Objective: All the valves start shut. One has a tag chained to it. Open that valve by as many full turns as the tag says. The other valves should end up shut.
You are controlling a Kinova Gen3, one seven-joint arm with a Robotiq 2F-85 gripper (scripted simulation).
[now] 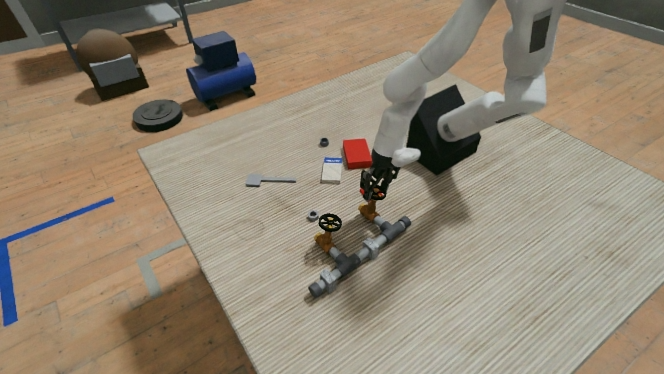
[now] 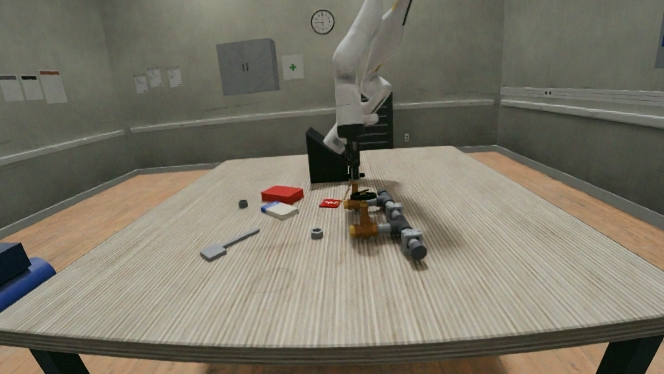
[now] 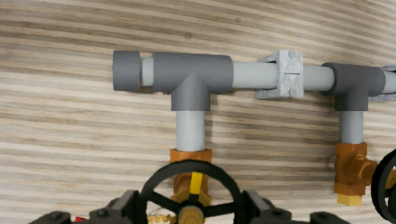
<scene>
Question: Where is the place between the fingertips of the gripper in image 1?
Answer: At 374,196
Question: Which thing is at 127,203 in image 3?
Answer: The gripper.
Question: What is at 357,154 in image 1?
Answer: A red box.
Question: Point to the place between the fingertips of the gripper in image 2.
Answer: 354,180
</scene>
